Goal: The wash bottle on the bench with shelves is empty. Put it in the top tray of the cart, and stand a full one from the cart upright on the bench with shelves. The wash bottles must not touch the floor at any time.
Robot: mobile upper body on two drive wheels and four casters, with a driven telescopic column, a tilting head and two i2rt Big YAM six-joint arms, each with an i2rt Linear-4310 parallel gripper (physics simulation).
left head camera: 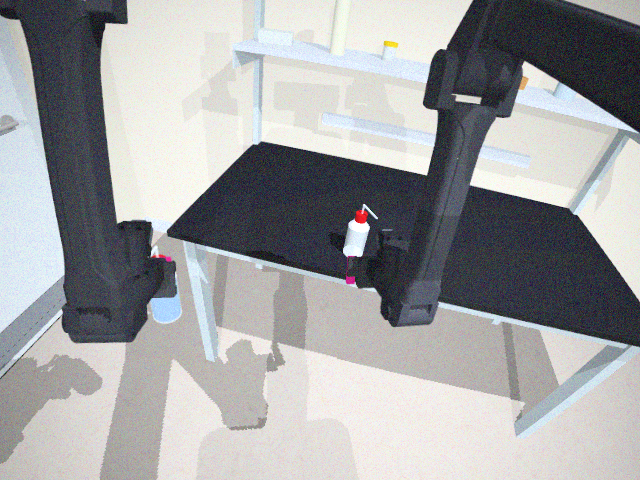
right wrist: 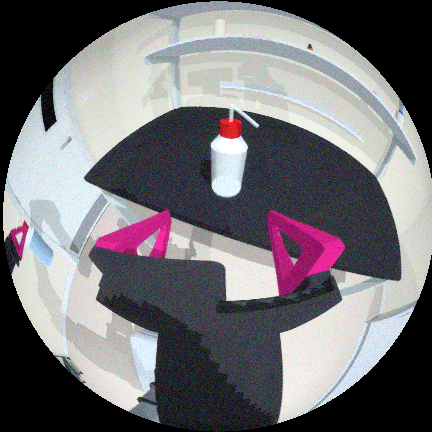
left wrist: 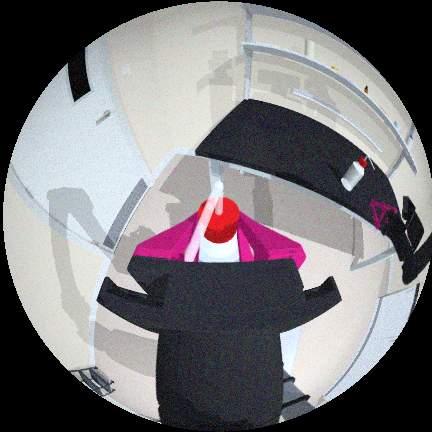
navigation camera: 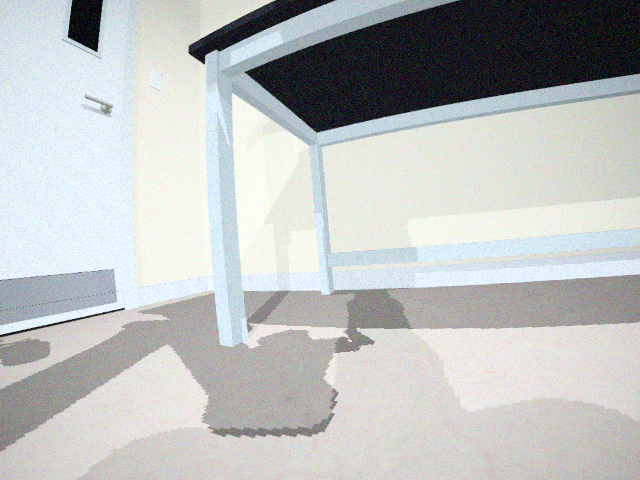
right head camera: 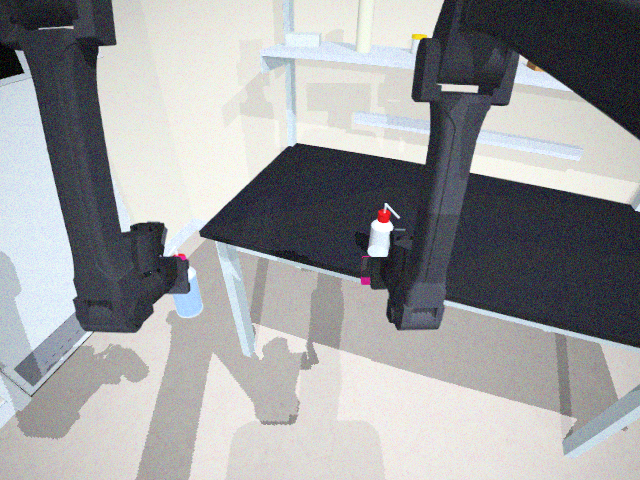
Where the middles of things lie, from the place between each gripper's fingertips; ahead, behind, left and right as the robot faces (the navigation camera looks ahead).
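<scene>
My left hand is 70 mm above the white wash bottle (right head camera: 379, 243), and it is also 210 mm short of the white wash bottle and 480 mm to the left of it.
As for my right hand, the white wash bottle is 20 mm below it, 20 mm to the right of it and 140 mm ahead of it.
</scene>
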